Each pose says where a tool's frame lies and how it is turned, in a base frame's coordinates. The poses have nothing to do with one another.
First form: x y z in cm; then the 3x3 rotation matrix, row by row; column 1 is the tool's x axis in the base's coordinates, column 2 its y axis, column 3 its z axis. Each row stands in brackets.
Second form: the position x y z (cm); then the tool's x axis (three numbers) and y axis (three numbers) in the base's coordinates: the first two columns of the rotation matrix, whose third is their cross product. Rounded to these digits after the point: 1 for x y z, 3 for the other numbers. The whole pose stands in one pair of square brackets.
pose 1, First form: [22.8 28.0 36.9], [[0.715 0.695 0.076], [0.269 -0.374 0.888], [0.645 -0.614 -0.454]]
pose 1, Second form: [22.8 28.0 36.9 0.715 0.269 0.645 0.695 -0.374 -0.614]
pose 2, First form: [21.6 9.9 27.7], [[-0.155 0.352 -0.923], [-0.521 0.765 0.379], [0.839 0.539 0.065]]
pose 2, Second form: [21.6 9.9 27.7 -0.155 -0.521 0.839 0.352 0.765 0.539]
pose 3, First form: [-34.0 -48.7 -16.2], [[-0.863 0.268 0.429], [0.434 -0.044 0.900], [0.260 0.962 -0.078]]
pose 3, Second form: [-34.0 -48.7 -16.2 -0.863 0.434 0.260 0.268 -0.044 0.962]
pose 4, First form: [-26.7 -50.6 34.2], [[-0.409 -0.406 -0.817], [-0.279 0.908 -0.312], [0.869 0.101 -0.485]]
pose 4, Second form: [-26.7 -50.6 34.2 -0.409 -0.279 0.869 -0.406 0.908 0.101]
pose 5, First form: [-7.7 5.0 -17.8], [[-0.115 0.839 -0.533], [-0.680 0.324 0.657], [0.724 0.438 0.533]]
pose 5, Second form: [-7.7 5.0 -17.8 -0.115 -0.680 0.724 0.839 0.324 0.438]
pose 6, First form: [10.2 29.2 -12.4], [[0.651 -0.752 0.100], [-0.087 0.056 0.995], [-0.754 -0.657 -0.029]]
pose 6, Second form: [10.2 29.2 -12.4 0.651 -0.087 -0.754 -0.752 0.056 -0.657]
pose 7, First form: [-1.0 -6.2 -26.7], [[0.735 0.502 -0.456], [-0.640 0.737 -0.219], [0.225 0.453 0.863]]
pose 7, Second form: [-1.0 -6.2 -26.7 0.735 -0.640 0.225 0.502 0.737 0.453]
